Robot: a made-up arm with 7 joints. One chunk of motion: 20 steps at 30 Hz.
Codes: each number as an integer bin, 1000 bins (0 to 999) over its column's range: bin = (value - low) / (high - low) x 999, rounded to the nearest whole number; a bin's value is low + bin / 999 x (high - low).
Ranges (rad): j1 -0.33..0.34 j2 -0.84..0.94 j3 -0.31..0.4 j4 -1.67..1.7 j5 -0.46..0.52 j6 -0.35..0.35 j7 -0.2..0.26
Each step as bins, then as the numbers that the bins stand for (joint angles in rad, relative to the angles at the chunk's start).
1 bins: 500 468 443 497 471 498 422
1 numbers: 0.0053 -0.0061 0.0048 0.0066 0.0020 -0.0011 -0.0057
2 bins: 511 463 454 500 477 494 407
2 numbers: 0.0127 -0.0150 0.0127 0.0167 0.0079 -0.0039 -0.0126
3 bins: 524 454 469 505 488 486 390
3 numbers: 0.0214 -0.0311 0.0233 0.0336 0.0187 -0.0095 -0.0204
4 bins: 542 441 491 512 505 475 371
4 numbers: 0.0335 -0.0542 0.0390 0.0572 0.0354 -0.0172 -0.0292
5 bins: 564 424 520 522 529 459 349
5 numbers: 0.0483 -0.0845 0.0596 0.0909 0.0589 -0.0284 -0.0393
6 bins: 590 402 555 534 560 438 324
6 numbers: 0.0657 -0.1237 0.0844 0.1314 0.0893 -0.0431 -0.0508
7 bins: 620 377 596 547 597 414 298
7 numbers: 0.0858 -0.1683 0.1136 0.1752 0.1256 -0.0599 -0.0628
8 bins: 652 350 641 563 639 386 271
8 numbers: 0.1073 -0.2164 0.1456 0.2292 0.1668 -0.0795 -0.0752
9 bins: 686 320 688 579 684 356 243
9 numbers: 0.1301 -0.2698 0.1790 0.2832 0.2110 -0.1006 -0.0881
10 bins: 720 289 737 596 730 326 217
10 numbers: 0.1529 -0.3251 0.2138 0.3405 0.2561 -0.1216 -0.1001
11 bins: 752 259 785 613 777 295 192
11 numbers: 0.1743 -0.3785 0.2479 0.3979 0.3022 -0.1433 -0.1116
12 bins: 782 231 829 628 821 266 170
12 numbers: 0.1945 -0.4284 0.2792 0.4485 0.3454 -0.1636 -0.1217
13 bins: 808 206 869 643 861 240 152
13 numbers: 0.2119 -0.4730 0.3076 0.4991 0.3846 -0.1818 -0.1300
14 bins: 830 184 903 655 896 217 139
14 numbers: 0.2267 -0.5122 0.3318 0.5396 0.4190 -0.1979 -0.1360
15 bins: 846 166 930 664 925 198 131
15 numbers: 0.2374 -0.5442 0.3510 0.5699 0.4474 -0.2113 -0.1397
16 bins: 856 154 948 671 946 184 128
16 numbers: 0.2441 -0.5656 0.3638 0.5935 0.4680 -0.2211 -0.1411
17 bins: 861 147 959 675 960 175 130
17 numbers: 0.2474 -0.5781 0.3716 0.6070 0.4817 -0.2274 -0.1401
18 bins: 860 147 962 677 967 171 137
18 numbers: 0.2468 -0.5781 0.3737 0.6138 0.4886 -0.2302 -0.1369
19 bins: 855 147 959 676 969 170 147
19 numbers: 0.2434 -0.5781 0.3716 0.6104 0.4906 -0.2309 -0.1323
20 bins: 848 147 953 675 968 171 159
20 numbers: 0.2387 -0.5781 0.3673 0.6070 0.4896 -0.2302 -0.1268
